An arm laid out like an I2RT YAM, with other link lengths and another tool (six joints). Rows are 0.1 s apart.
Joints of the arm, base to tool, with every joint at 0 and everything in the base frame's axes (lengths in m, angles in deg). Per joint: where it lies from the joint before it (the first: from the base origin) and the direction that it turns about. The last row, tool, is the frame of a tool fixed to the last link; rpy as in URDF.
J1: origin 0 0 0.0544 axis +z
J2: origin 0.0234 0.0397 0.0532 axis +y
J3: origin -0.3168 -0.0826 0 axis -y
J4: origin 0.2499 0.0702 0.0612 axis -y
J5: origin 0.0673 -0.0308 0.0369 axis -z
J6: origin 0.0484 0 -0.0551 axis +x
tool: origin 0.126 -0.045 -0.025 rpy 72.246 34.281 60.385
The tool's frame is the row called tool.
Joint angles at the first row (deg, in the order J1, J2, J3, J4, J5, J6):
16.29, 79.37, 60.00, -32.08, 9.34, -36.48
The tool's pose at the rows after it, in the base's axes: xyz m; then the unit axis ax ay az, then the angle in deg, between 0 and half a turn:
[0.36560, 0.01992, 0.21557, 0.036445, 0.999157, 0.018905, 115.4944]
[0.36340, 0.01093, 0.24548, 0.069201, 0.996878, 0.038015, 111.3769]
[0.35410, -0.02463, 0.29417, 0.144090, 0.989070, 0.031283, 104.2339]
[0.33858, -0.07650, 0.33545, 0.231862, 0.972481, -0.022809, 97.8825]
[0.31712, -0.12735, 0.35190, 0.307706, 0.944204, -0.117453, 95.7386]
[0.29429, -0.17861, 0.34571, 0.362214, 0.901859, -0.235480, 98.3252]
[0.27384, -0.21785, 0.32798, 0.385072, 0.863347, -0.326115, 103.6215]
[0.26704, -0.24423, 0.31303, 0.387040, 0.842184, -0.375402, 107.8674]
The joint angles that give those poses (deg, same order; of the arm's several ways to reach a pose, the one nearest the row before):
15.94, 78.77, 61.26, -32.82, 8.99, -35.94
13.93, 75.49, 63.32, -33.44, 7.44, -34.89
8.34, 70.53, 66.53, -34.11, 7.01, -33.41
0.52, 67.18, 69.35, -33.90, 8.33, -32.93
-6.45, 65.86, 69.93, -33.31, 12.34, -32.98
-13.20, 66.81, 68.39, -31.82, 18.21, -34.03
-18.49, 68.90, 65.93, -30.12, 23.43, -35.62
-21.99, 71.95, 64.62, -27.88, 26.32, -37.52

